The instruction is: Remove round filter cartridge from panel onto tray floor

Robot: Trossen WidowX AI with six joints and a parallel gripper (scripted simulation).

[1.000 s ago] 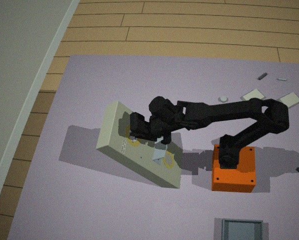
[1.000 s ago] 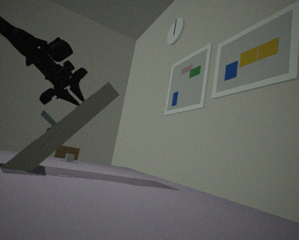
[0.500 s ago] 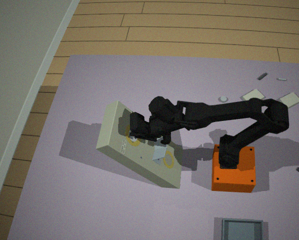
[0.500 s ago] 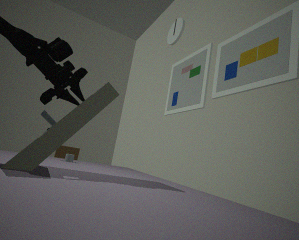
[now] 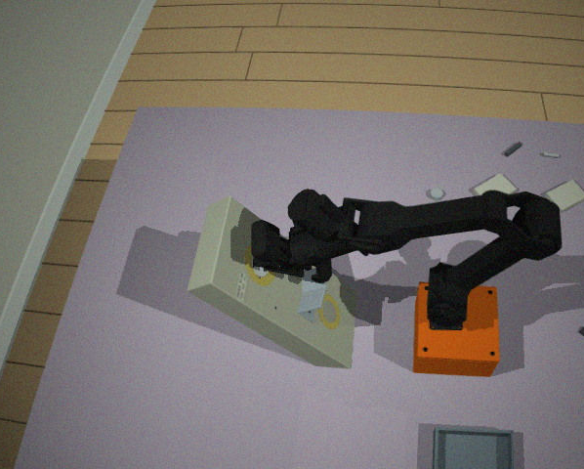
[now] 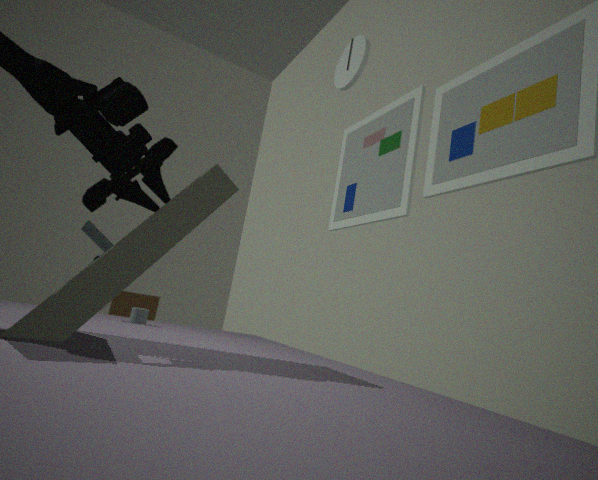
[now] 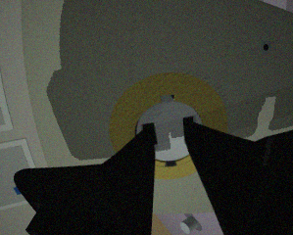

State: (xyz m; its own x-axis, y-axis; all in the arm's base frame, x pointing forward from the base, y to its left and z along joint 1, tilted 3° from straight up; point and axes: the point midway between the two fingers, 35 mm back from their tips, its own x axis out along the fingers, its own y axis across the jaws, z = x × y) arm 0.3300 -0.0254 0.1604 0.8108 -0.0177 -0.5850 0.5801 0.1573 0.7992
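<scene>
Right now my gripper tip is 1 cm short of the round filter cartridge and 1 cm above it. Also, from my gripper tip: grey tray (41 cm behind, 31 cm to the left, 23 cm below); service panel (8 cm below, 4 cm behind).
</scene>
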